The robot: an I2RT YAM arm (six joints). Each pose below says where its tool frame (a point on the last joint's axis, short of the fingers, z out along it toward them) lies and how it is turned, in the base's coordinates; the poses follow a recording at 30 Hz.
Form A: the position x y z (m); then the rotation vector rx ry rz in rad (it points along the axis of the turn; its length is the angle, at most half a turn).
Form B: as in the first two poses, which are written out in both.
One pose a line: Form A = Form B
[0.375 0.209 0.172 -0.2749 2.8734 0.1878] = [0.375 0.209 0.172 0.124 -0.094 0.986 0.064]
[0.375 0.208 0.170 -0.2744 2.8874 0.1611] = [0.375 0.208 0.170 0.118 -0.094 0.987 0.055]
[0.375 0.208 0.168 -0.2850 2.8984 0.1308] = [0.375 0.208 0.168 0.113 -0.097 0.988 0.045]
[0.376 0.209 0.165 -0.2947 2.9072 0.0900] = [0.376 0.209 0.165 0.109 -0.100 0.989 0.031]
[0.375 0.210 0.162 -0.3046 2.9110 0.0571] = [0.375 0.210 0.162 0.107 -0.103 0.989 0.019]
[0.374 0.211 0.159 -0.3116 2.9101 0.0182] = [0.374 0.211 0.159 0.107 -0.106 0.989 0.006]
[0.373 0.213 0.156 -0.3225 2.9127 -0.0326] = [0.373 0.213 0.156 0.105 -0.109 0.988 -0.011]
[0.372 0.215 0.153 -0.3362 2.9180 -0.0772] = [0.372 0.215 0.153 0.101 -0.114 0.988 -0.026]
